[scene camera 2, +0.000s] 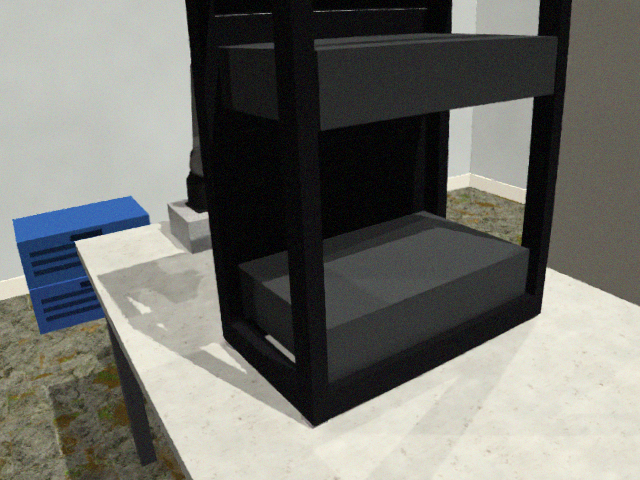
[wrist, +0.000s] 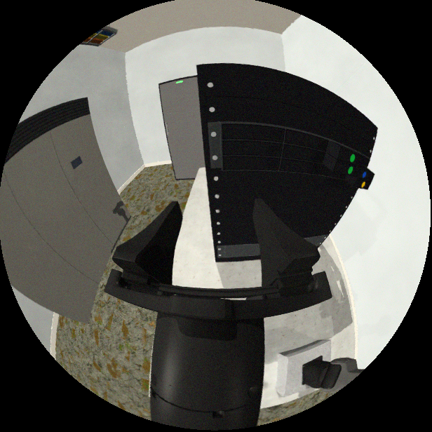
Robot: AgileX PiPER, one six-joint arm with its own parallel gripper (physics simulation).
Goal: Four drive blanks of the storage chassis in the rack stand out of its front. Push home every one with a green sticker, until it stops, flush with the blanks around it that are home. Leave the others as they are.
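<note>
The storage chassis (wrist: 215,145) shows its front in the wrist view, high in the black rack (scene camera 2: 310,206) (wrist: 214,187). Near its right end are two green stickers, an upper one (wrist: 352,158) and a lower one (wrist: 350,170). Farther right are a blue sticker (wrist: 364,174) and a yellow sticker (wrist: 363,184), where dark blank ends jut past the rack's edge. How far each blank stands out is hard to tell. My gripper (wrist: 216,207) is open and empty in front of the rack, below and left of the stickers. In the scene view the rack hides it and the blanks.
A lower grey unit (scene camera 2: 423,284) sits at the rack's bottom. The rack stands on a pale table (scene camera 2: 584,361). The arm's base block (scene camera 2: 188,227) (wrist: 290,375) is on that table. Blue boxes (scene camera 2: 82,217) are beyond the table. A grey cabinet (wrist: 55,200) stands left in the wrist view.
</note>
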